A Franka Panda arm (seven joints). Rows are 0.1 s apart.
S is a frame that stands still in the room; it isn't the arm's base.
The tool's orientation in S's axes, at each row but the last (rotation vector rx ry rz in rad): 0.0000 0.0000 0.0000; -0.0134 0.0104 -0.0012; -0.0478 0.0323 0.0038; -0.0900 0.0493 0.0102; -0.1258 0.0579 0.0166
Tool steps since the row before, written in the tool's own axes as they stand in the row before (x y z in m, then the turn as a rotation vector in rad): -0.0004 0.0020 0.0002 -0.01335 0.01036 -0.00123; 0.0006 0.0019 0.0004 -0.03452 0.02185 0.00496; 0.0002 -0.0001 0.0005 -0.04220 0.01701 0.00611; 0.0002 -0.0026 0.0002 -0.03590 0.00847 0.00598; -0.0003 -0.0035 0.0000 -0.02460 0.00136 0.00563
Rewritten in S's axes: -0.0004 0.0020 0.0002 -0.01335 0.01036 -0.00123; 0.0006 0.0019 0.0004 -0.03444 0.02196 0.00503; 0.0002 -0.0001 0.0005 -0.04206 0.01716 0.00665; 0.0002 -0.0026 0.0004 -0.03567 0.00869 0.00697; -0.0002 -0.0035 0.0005 -0.02426 0.00174 0.00685
